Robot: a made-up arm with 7 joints. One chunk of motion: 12 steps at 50 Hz.
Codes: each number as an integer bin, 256 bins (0 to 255) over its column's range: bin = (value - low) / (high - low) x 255, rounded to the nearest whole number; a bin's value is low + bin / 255 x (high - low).
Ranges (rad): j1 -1.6..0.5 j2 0..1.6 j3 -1.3..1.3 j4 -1.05..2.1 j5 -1.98..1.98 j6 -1.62..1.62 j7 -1.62..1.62
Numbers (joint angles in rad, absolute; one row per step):
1: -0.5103 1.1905 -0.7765 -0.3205 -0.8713 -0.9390 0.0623
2: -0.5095 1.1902 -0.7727 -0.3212 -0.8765 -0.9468 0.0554
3: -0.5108 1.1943 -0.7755 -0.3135 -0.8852 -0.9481 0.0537
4: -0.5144 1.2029 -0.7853 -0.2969 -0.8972 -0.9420 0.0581
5: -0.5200 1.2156 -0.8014 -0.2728 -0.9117 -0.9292 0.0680
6: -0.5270 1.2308 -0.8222 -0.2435 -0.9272 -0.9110 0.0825
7: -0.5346 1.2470 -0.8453 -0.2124 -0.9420 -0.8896 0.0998
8: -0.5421 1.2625 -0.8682 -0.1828 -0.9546 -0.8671 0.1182
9: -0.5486 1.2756 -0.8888 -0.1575 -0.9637 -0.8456 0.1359
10: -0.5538 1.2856 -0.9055 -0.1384 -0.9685 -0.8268 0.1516
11: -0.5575 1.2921 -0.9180 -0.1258 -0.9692 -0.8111 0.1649
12: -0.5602 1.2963 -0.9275 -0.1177 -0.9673 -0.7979 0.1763
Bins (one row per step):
1: 132 190 51 59 71 54 132
2: 132 190 52 59 71 53 132
3: 132 190 51 60 70 53 132
4: 132 192 50 61 70 53 132
5: 131 194 49 63 69 54 133
6: 130 196 47 65 68 56 134
7: 129 199 45 68 67 57 135
8: 128 201 42 70 66 59 137
9: 128 203 40 72 65 61 138
10: 127 205 39 74 65 62 139
11: 127 206 37 75 65 64 140
12: 126 207 37 75 65 65 141

